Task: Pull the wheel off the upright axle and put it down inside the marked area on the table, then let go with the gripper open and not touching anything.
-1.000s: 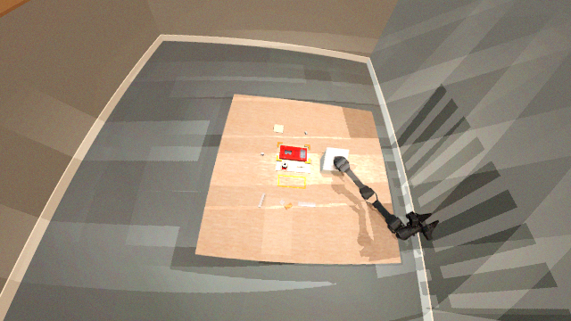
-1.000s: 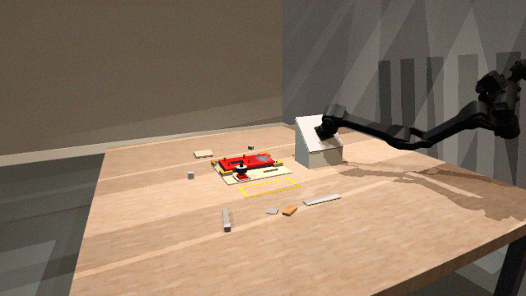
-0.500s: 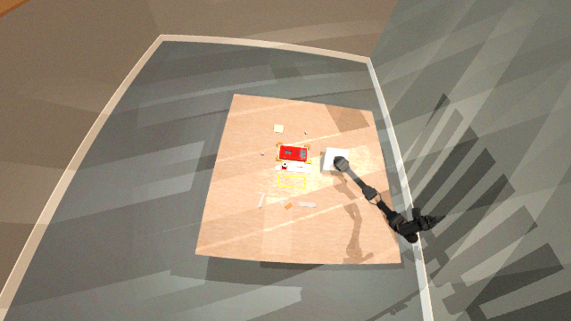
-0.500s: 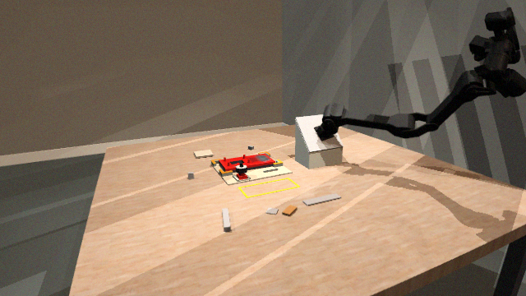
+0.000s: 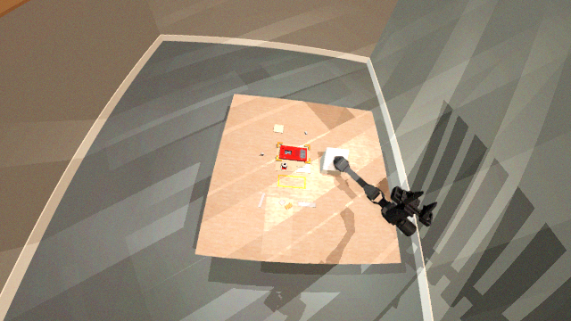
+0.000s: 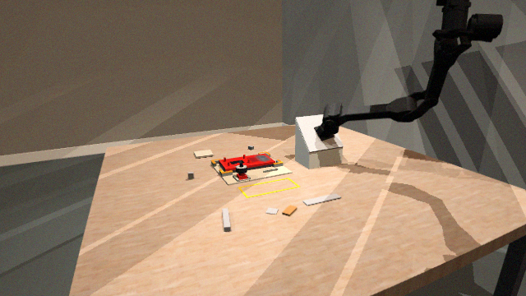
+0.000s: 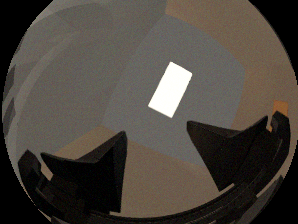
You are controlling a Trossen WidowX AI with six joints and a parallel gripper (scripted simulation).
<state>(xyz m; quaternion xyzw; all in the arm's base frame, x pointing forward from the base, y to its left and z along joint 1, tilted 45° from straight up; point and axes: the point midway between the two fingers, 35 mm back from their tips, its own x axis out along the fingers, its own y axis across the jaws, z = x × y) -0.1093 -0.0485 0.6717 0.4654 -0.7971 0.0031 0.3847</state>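
My gripper tip is now 64 cm above the black wheel, 45 cm to the left of it and 42 cm short of it. From my gripper tip the other things lie so: grey bar 67 cm below, 58 cm ahead, 21 cm to the right; grey cube 67 cm below, 57 cm ahead, 55 cm to the right; orange piece 67 cm below, 40 cm ahead, 17 cm to the right.
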